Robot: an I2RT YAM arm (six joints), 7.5 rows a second.
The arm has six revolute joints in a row. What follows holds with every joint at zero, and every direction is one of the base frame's. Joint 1 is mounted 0.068 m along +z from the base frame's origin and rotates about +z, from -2.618 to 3.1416 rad. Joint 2 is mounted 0.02 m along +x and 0.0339 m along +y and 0.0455 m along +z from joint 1 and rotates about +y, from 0 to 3.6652 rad. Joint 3 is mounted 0.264 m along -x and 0.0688 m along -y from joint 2 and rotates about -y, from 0 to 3.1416 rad. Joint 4 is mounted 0.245 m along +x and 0.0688 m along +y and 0.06 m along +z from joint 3 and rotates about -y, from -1.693 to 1.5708 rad. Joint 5 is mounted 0.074 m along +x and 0.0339 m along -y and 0.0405 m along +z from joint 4 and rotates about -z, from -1.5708 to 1.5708 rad. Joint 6 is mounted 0.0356 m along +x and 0.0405 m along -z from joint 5 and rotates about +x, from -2.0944 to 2.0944 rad. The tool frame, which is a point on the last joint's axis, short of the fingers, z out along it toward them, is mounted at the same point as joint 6; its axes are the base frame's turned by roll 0, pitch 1.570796 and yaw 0 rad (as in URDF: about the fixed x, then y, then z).
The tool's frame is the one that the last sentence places.
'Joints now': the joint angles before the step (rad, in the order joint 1, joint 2, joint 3, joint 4, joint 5, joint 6). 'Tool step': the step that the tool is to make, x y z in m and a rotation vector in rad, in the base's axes. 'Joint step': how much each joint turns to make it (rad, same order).
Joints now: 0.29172, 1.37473, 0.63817, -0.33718, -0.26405, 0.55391
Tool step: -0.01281, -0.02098, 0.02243, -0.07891, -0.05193, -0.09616
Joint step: -0.05829, -0.13947, -0.00303, -0.10912, 0.09674, -0.01100
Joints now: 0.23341, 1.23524, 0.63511, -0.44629, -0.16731, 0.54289
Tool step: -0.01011, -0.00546, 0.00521, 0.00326, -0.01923, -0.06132
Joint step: -0.00942, -0.07079, -0.02607, -0.01844, 0.02760, 0.04450
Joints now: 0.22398, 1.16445, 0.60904, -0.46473, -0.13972, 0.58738
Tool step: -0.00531, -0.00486, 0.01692, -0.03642, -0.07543, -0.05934
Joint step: -0.00461, -0.07827, 0.01219, -0.02310, 0.07365, 0.01699
